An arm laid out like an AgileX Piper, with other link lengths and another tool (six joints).
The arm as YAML. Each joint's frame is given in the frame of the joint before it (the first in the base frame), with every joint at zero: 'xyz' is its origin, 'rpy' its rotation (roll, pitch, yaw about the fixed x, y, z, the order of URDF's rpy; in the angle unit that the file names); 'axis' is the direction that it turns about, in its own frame. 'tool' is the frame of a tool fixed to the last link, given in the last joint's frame.
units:
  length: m
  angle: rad
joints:
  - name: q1
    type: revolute
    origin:
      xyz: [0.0, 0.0, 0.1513]
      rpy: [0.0, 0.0, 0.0]
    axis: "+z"
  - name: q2
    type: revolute
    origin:
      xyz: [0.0, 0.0, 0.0]
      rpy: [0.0, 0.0, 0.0]
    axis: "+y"
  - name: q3
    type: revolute
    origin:
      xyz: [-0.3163, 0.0, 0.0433]
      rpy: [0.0, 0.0, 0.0]
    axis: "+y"
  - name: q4
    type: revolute
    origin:
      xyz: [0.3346, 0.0, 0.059]
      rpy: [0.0, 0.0, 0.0]
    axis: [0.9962, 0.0, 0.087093]
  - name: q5
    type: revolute
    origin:
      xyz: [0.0, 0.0, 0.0]
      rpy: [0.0, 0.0, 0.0]
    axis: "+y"
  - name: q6
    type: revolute
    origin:
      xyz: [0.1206, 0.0, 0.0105]
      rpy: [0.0, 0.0, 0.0]
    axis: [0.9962, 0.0, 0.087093]
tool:
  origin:
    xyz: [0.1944, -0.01, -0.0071]
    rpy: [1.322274, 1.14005, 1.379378]
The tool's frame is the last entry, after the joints.
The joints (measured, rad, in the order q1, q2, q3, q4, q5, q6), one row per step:
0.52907, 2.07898, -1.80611, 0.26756, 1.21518, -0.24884
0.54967, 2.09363, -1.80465, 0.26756, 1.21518, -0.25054
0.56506, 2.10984, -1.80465, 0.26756, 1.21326, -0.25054
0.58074, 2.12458, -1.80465, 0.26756, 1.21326, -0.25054
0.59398, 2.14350, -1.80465, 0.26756, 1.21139, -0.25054
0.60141, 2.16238, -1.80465, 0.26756, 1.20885, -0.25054
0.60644, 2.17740, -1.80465, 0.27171, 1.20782, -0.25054
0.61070, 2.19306, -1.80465, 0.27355, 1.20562, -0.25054
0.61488, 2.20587, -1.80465, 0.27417, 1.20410, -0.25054
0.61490, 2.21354, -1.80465, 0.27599, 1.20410, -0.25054
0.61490, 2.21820, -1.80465, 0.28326, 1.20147, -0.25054
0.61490, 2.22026, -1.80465, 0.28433, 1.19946, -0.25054
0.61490, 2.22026, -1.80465, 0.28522, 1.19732, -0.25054
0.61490, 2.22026, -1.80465, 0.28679, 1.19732, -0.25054
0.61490, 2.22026, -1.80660, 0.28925, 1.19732, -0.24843
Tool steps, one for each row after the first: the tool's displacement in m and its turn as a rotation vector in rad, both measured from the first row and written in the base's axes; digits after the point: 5 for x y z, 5 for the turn. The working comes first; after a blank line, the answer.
Tool pose at each row, in the base's axes (x y z in m, rotation vector in rad; the steps are taken from these numbers as rounded here):
0.45393, 0.34036, 0.06660, -0.43158, 3.00261, 0.51843
0.44532, 0.34868, 0.05781, -0.46443, 3.01706, 0.51273
0.43909, 0.35492, 0.04875, -0.48638, 3.03044, 0.50690
0.43216, 0.36090, 0.04050, -0.50970, 3.04395, 0.50065
0.42603, 0.36565, 0.02995, 0.52773, -3.05510, -0.49173
0.42203, 0.36786, 0.01946, 0.53207, -3.04026, -0.47852
0.41814, 0.37002, 0.01138, 0.53173, -3.02606, -0.47270
0.41502, 0.37132, 0.00282, 0.53129, -3.01382, -0.46414
0.41219, 0.37233, -0.00422, 0.53246, -3.00371, -0.45573
0.41092, 0.37210, -0.00833, 0.52861, -2.99723, -0.45211
0.40992, 0.37392, -0.01046, 0.52237, -2.99282, -0.45944
0.41003, 0.37431, -0.01154, 0.52090, -2.99257, -0.46049
0.41048, 0.37488, -0.01151, 0.52028, -2.99402, -0.46301
0.41024, 0.37527, -0.01140, 0.51930, -2.99332, -0.46499
0.41044, 0.37635, -0.01059, 0.51526, -2.99396, -0.46950

-0.00861, 0.00832, -0.00879, -0.00830, 0.01332, 0.02222
-0.01484, 0.01456, -0.01785, -0.01595, 0.02547, 0.03711
-0.02177, 0.02054, -0.02610, -0.02391, 0.03788, 0.05279
-0.02790, 0.02529, -0.03665, -0.03336, 0.05217, 0.06554
-0.03190, 0.02750, -0.04714, -0.04248, 0.06584, 0.07230
-0.03579, 0.02966, -0.05522, -0.04685, 0.07970, 0.07607
-0.03891, 0.03096, -0.06378, -0.05295, 0.09189, 0.07926
-0.04174, 0.03197, -0.07082, -0.05888, 0.10158, 0.08284
-0.04301, 0.03174, -0.07493, -0.06157, 0.10898, 0.08235
-0.04401, 0.03356, -0.07706, -0.05697, 0.11447, 0.07976
-0.04390, 0.03395, -0.07814, -0.05629, 0.11506, 0.07893
-0.04345, 0.03452, -0.07811, -0.05458, 0.11371, 0.07814
-0.04369, 0.03491, -0.07800, -0.05331, 0.11453, 0.07773
-0.04349, 0.03599, -0.07719, -0.05033, 0.11477, 0.07508

